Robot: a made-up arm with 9 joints. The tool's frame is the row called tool. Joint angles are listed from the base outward.
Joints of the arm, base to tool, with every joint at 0 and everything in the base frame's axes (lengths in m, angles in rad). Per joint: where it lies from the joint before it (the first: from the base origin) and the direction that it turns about. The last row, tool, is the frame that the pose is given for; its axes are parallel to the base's.
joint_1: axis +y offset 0 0 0.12
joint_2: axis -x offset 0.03 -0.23 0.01
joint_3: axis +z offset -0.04 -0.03 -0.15
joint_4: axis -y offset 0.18 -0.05 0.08
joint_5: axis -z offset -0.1 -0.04 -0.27
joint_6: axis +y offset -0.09 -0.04 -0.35
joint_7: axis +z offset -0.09 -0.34 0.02
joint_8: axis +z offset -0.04 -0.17 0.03
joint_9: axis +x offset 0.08 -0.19 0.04
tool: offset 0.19 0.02 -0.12
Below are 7 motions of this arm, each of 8 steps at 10 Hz.
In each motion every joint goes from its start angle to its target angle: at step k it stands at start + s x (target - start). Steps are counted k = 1, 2, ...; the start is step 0. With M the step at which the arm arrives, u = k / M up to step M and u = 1 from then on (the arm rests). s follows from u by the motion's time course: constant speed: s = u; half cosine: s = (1 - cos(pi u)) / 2; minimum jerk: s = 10 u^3 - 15 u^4 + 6 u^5.
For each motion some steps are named. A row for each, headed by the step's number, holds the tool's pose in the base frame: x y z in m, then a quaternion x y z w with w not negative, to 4 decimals.
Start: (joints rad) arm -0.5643 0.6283 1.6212 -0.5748 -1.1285 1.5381 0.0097 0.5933 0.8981
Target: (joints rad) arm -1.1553 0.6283 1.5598 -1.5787 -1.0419 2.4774 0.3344 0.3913 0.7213
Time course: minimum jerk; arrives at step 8
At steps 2, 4, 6, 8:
2: 0.6474 -0.8038 -0.1797 -0.5823 0.7864 -0.2008 0.0464
4: 0.4847 -0.9487 0.2652 0.4545 -0.7311 0.5062 0.0512
6: 0.1391 -0.8995 0.5972 0.2344 -0.6450 0.6996 0.1989
8: 0.0379 -0.8565 0.6510 0.1692 -0.6194 0.7269 0.2437

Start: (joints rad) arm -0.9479 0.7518 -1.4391 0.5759 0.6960 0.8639 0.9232 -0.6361 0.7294
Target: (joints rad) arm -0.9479 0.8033 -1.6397 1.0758 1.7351 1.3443 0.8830 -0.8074 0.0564
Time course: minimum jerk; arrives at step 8
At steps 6, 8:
6: 0.2768 -1.4979 -0.1496 0.5264 -0.8250 -0.1916 0.0745
8: 0.2653 -1.5273 -0.0523 0.5298 -0.8303 -0.1586 0.0696

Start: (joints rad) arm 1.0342 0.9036 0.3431 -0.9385 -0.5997 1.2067 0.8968 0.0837 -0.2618
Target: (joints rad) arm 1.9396 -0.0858 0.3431 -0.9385 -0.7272 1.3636 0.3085 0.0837 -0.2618
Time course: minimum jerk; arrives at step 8
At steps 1, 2, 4, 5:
1: -0.1582 -1.1799 0.4226 -0.1937 -0.9403 -0.1608 0.2292
2: -0.1986 -1.1935 0.3886 -0.2088 -0.9202 -0.1869 0.2735
4: -0.4552 -1.1600 0.3390 -0.2977 -0.7985 -0.2996 0.4290
5: -0.6088 -1.0680 0.4035 -0.3631 -0.7165 -0.3534 0.4795

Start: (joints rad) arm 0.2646 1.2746 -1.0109 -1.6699 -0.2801 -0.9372 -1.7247 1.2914 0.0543
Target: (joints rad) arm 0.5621 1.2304 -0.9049 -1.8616 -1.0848 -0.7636 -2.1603 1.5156 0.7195
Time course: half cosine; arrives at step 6
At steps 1, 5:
1: -0.8170 -0.1907 0.3353 -0.2724 -0.0212 -0.6068 0.7464
5: -0.6560 -0.3276 0.3672 0.1807 0.0697 -0.6252 0.7561

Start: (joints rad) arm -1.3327 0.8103 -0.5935 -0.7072 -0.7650 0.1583 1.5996 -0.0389 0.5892
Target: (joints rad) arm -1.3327 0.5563 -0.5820 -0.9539 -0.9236 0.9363 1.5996 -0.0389 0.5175
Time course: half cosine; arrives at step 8
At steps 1, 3, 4, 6, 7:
1: 0.3282 -0.6863 -0.2099 -0.0281 0.0437 0.5857 0.8088
3: 0.3672 -0.6288 -0.2775 0.0706 0.1145 0.6282 0.7663
4: 0.3830 -0.5824 -0.3266 0.1338 0.1692 0.6519 0.7269
6: 0.3832 -0.4904 -0.4148 0.2334 0.2782 0.6802 0.6368
7: 0.3757 -0.4622 -0.4401 0.2589 0.3130 0.6845 0.6053

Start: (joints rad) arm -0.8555 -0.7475 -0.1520 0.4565 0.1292 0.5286 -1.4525 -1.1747 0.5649
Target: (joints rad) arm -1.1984 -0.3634 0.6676 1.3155 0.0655 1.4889 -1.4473 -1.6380 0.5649
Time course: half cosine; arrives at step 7
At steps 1, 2, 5, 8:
1: 0.3753 -0.0766 -0.6319 0.4695 0.0589 -0.8654 0.1647
2: 0.4890 -0.1552 -0.5156 0.4957 0.0186 -0.8482 0.1856
5: 0.5708 -0.3077 0.1554 0.5723 -0.2000 -0.7580 0.2406
8: 0.4732 -0.2812 0.3214 0.5842 -0.2721 -0.7259 0.2404

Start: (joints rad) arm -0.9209 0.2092 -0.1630 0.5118 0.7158 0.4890 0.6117 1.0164 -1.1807
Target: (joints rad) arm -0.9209 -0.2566 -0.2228 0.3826 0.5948 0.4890 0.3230 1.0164 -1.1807
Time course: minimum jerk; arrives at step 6
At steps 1, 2, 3, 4, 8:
1: 0.7128 -0.8398 -0.0309 -0.5712 -0.6118 0.0323 0.5462
2: 0.7407 -0.8024 -0.0812 -0.5347 -0.6149 0.0256 0.5791
3: 0.7816 -0.7284 -0.1627 -0.4718 -0.6152 0.0188 0.6313
4: 0.8140 -0.6408 -0.2401 -0.4070 -0.6098 0.0175 0.6799
8: 0.8311 -0.5697 -0.2925 -0.3593 -0.6024 0.0199 0.7125

